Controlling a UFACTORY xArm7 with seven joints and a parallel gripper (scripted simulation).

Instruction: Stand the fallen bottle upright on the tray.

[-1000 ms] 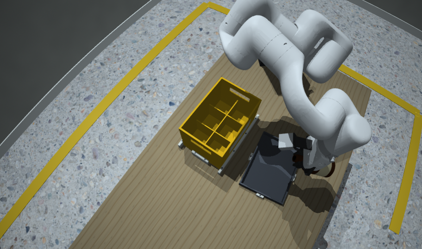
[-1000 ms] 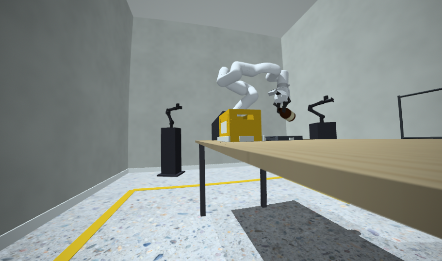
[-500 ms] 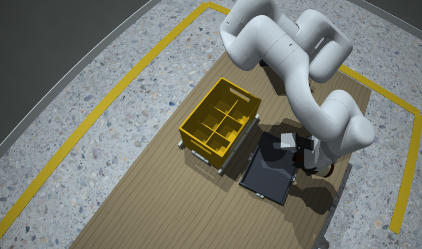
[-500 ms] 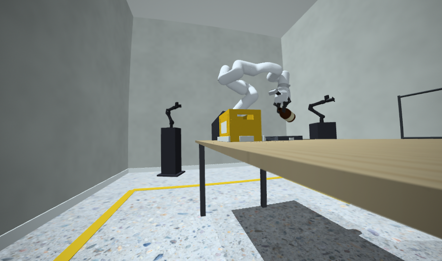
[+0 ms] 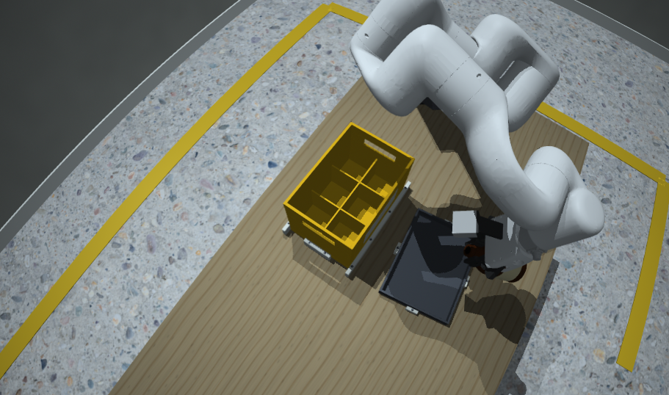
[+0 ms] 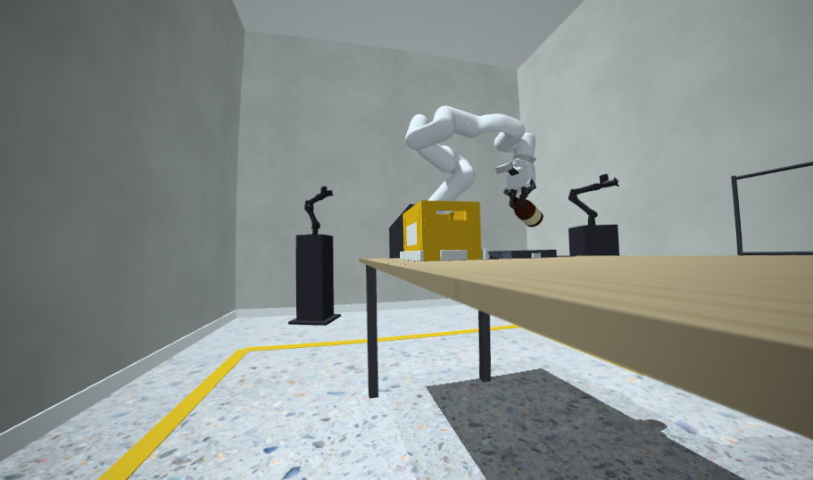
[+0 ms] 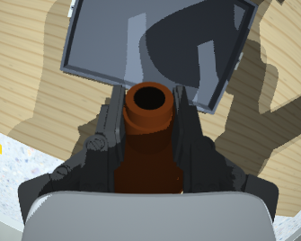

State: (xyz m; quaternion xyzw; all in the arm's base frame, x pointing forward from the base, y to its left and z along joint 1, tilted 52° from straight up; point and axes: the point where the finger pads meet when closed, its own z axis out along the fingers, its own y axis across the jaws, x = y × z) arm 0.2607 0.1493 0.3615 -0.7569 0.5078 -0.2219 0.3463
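Right now my hand is 3 cm past the brown bottle, 4 cm to the right of it and 3 cm above it. The rest, counted from my hand: dark grey tray (2 cm ahead, 4 cm to the right, 19 cm below); then yellow crate (10 cm ahead, 30 cm to the right, 12 cm below).
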